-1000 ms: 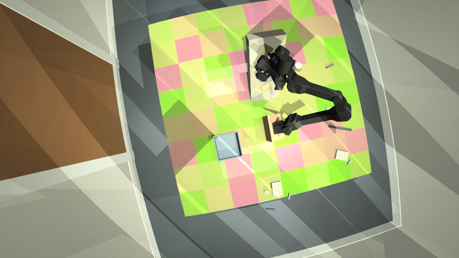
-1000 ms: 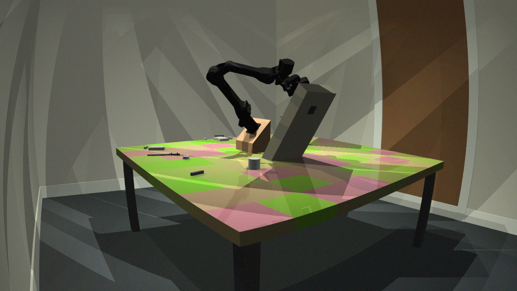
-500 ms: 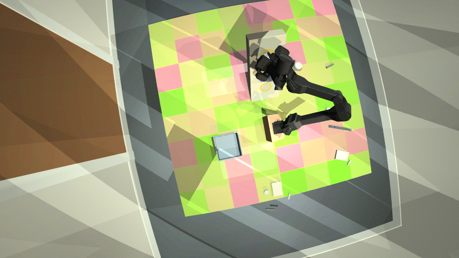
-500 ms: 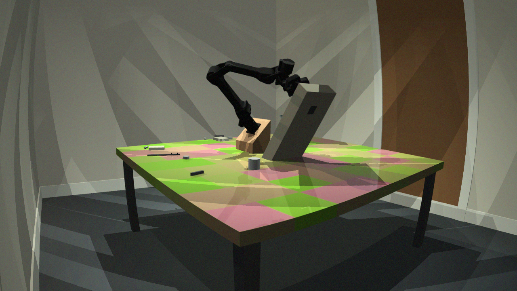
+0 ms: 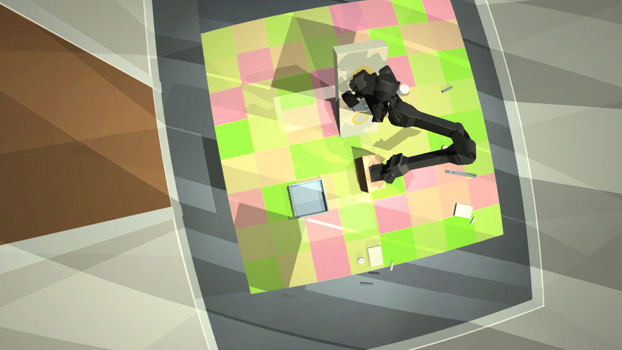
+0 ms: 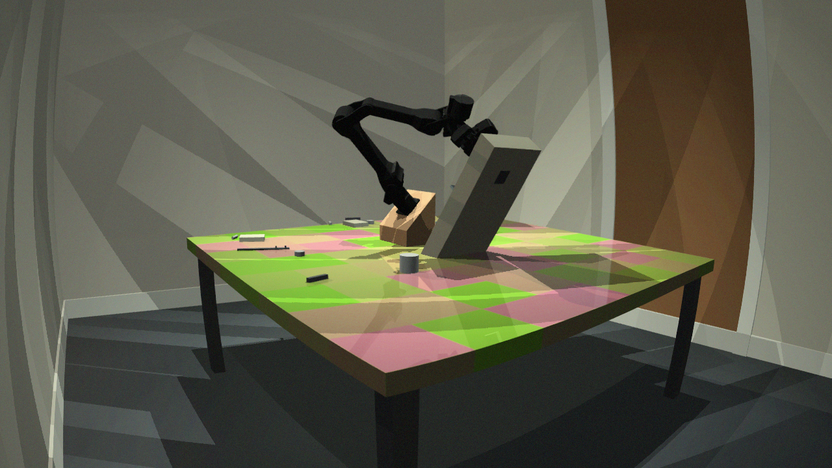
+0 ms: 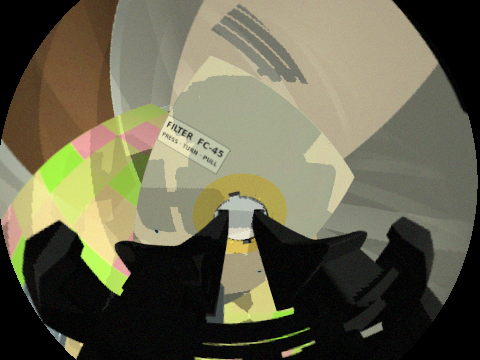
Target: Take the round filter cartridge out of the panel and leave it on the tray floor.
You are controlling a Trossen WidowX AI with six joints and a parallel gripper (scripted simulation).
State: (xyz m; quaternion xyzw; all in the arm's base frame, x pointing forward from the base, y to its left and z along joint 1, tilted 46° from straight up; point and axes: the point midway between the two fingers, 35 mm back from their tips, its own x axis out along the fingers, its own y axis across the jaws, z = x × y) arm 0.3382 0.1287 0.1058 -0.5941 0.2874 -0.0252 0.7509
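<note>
The round grey filter cartridge is 1 cm ahead of my gripper tip and 1 cm below it. Also, from my gripper tip: grey square tray 43 cm behind, 27 cm to the left, 24 cm below; then beige service panel 4 cm behind, 8 cm below.
</note>
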